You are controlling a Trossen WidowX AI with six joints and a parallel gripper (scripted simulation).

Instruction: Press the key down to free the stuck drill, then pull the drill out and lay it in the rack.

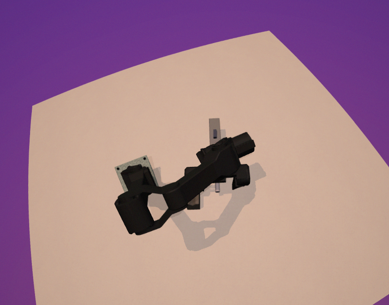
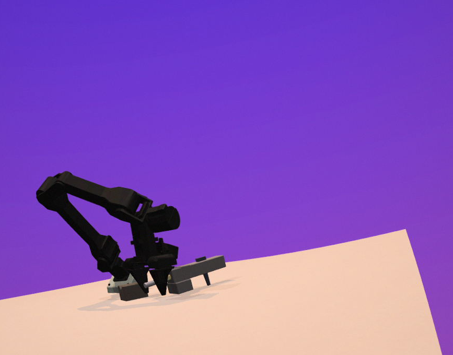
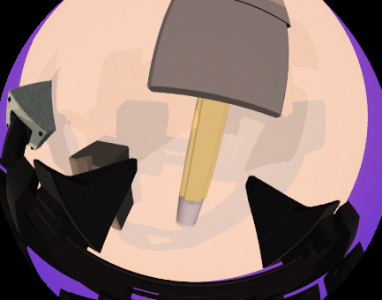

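Right now my gripper tip is 4 cm to the right of the drill, 3 cm below it and 1 cm short of it. The rest, counted from my gripper tip: rack block (8 cm behind, 1 cm to the left, 1 cm above); housing (13 cm to the left, 5 cm ahead, 3 cm above); key (15 cm to the left, 7 cm ahead, 4 cm above).
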